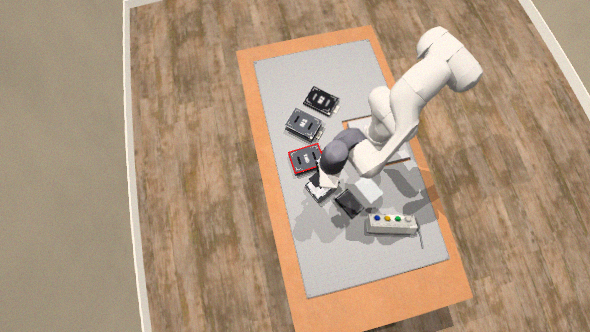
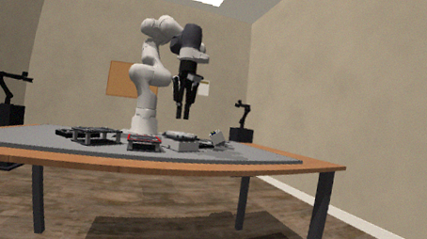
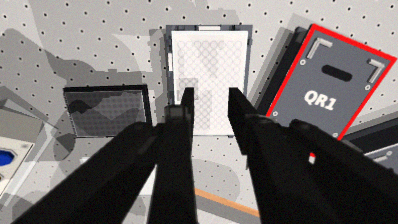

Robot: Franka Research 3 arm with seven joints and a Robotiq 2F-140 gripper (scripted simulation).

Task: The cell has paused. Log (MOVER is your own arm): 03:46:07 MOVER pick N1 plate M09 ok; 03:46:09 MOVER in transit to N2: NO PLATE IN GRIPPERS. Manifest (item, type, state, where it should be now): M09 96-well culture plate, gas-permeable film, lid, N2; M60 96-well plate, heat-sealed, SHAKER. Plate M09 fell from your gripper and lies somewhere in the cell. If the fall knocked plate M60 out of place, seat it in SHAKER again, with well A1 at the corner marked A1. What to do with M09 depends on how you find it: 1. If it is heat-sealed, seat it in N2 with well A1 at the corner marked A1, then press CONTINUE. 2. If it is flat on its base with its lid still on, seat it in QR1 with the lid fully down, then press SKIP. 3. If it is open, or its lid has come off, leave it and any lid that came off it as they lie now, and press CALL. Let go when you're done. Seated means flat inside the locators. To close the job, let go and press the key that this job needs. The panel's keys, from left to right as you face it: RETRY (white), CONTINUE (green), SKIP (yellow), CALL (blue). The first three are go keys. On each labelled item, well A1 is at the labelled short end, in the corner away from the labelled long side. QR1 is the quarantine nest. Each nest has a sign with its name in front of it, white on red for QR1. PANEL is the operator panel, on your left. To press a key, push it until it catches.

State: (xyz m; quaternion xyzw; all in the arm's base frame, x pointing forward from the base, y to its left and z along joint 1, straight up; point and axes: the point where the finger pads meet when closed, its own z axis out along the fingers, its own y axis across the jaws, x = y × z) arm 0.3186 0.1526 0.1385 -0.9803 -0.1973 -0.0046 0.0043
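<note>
Now: hand 200 mm past the blue call key, 230 mm to the right of it and 90 mm above it. From my hand the other things lie so: white 96-well plate: 100 mm below; then dark plate: 110 mm behind, 120 mm to the left, 150 mm below; then QR1 nest: 40 mm ahead, 150 mm to the right, 120 mm below.
</note>
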